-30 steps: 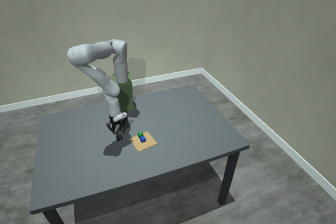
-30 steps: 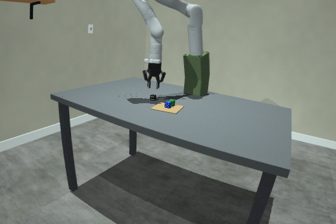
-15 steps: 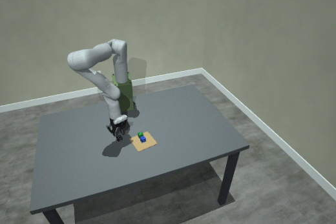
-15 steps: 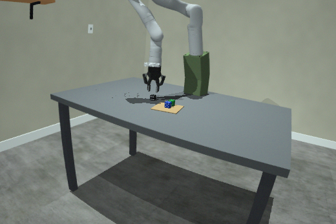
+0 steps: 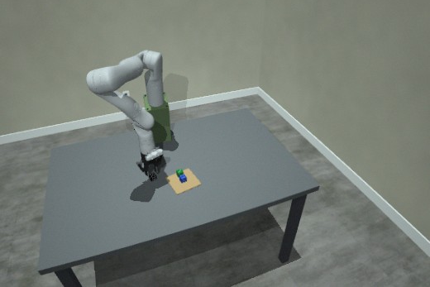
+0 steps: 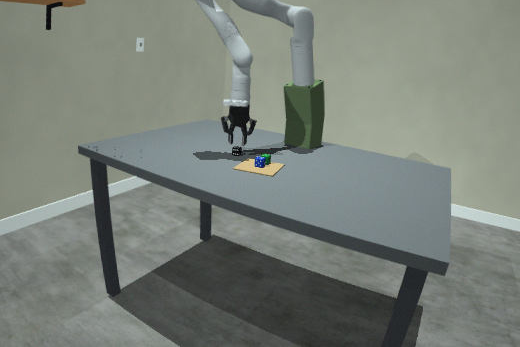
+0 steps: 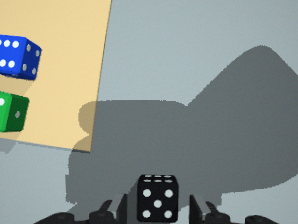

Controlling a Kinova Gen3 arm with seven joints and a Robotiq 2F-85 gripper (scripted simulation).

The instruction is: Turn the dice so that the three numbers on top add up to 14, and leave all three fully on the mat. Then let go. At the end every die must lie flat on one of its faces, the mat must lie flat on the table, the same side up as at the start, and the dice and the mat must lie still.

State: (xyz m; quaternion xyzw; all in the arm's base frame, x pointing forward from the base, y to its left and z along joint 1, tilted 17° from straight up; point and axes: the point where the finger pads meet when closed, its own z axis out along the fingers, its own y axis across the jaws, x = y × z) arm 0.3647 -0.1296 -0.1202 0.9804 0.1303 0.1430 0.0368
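Right now the black die is 4 cm below my hand. Round my hand: tan mat (14 cm to the left, 8 cm ahead, 6 cm below); blue die (14 cm to the left, 8 cm ahead, 4 cm below); green die (14 cm to the left, 4 cm below, 3 cm ahead).
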